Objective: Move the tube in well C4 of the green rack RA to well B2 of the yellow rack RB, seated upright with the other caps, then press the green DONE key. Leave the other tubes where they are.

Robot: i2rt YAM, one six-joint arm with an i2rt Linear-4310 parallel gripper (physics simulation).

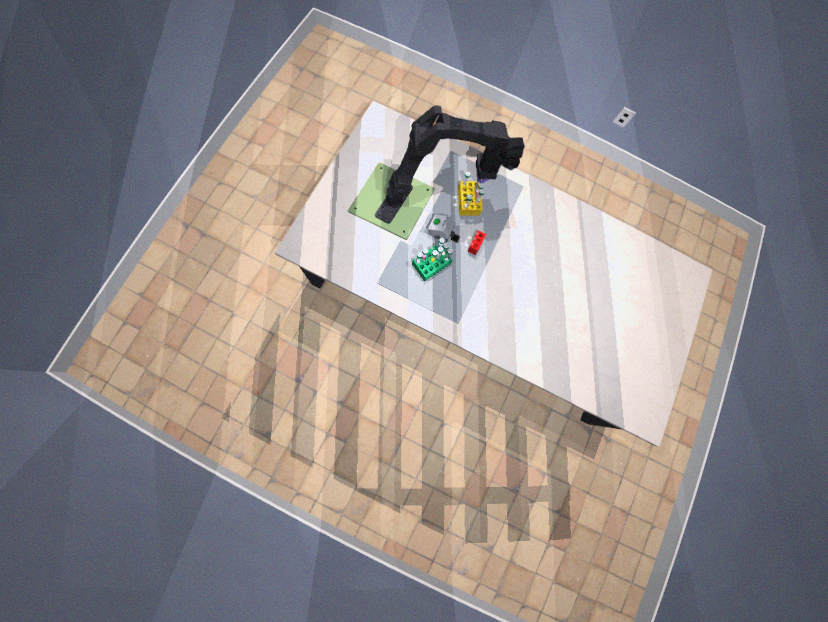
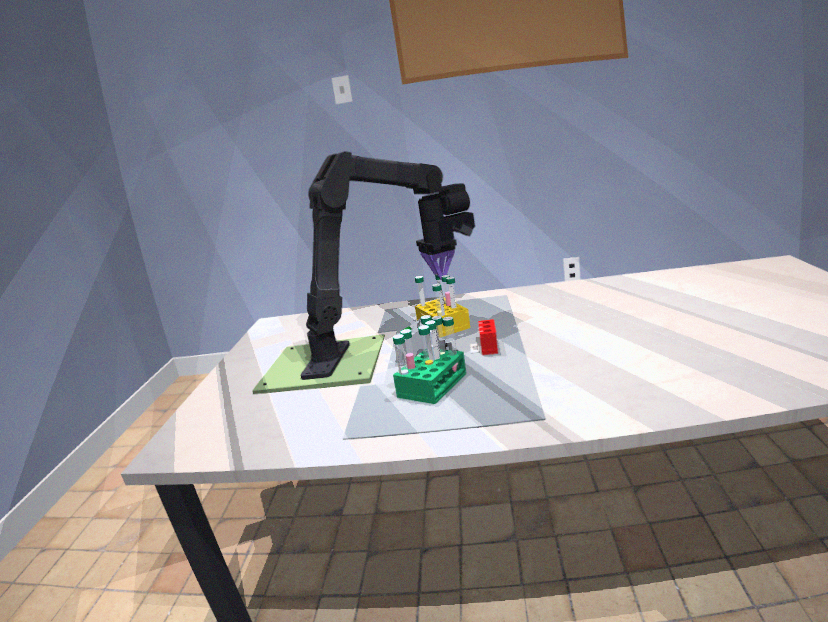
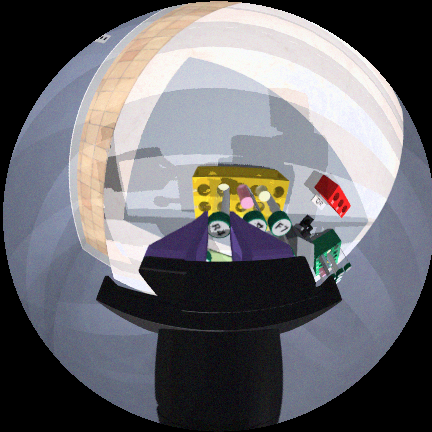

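Seen in the pictures: gripper, between the fingertips: (image 1: 480, 180) (image 2: 441, 278) (image 3: 218, 216); arm's base, origin of its link: (image 1: 394, 201) (image 2: 327, 360).
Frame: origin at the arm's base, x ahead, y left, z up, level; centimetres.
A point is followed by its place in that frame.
My gripper (image 3: 218, 216) {z 10.7, x 27.0, y 20.5 cm} (image 2: 438, 270) {z 10.7, x 27.0, y 20.5 cm} is shut on a tube with a green cap marked R4 (image 3: 219, 228) {z 12.0, x 26.8, y 20.3 cm}. It holds the tube upright over the yellow rack (image 3: 209, 174) {z 3.9, x 27.8, y 22.3 cm} (image 2: 460, 319) {z 2.5, x 31.1, y 11.9 cm} (image 1: 470, 207) {z 0.7, x 28.3, y 13.7 cm}. The tube's lower end is at the rack's top, near the left wells; I cannot tell whether it is inside a well. Two other green-capped tubes (image 3: 254, 222) {z 12.1, x 28.8, y 18.2 cm} (image 3: 279, 224) {z 12.1, x 29.8, y 16.0 cm} stand in the yellow rack just right of my fingers. The green rack (image 3: 328, 243) {z 3.1, x 29.4, y -10.4 cm} (image 2: 428, 386) {z 3.2, x 26.3, y -23.1 cm} (image 1: 428, 269) {z 4.5, x 26.4, y -20.1 cm} holds several tubes nearer the table's front. The grey box with the green DONE key (image 1: 436, 221) {z 6.5, x 19.9, y -2.0 cm} sits between the racks.
A small red rack (image 1: 476, 241) {z 0.7, x 37.2, y 1.5 cm} (image 2: 488, 335) {z 4.0, x 37.7, y -3.6 cm} (image 3: 332, 193) {z 4.5, x 37.2, y 4.1 cm} stands right of the two racks on the grey mat (image 2: 494, 401) {z -0.5, x 38.0, y -24.2 cm}. The arm's base is on a green plate (image 1: 364, 194) {z -0.1, x -12.0, y -3.4 cm} (image 2: 280, 375) {z 0.1, x -9.6, y -6.3 cm} at the left. The white striped table (image 2: 668, 335) {z -0.8, x 77.1, y -2.8 cm} stretches to the right.
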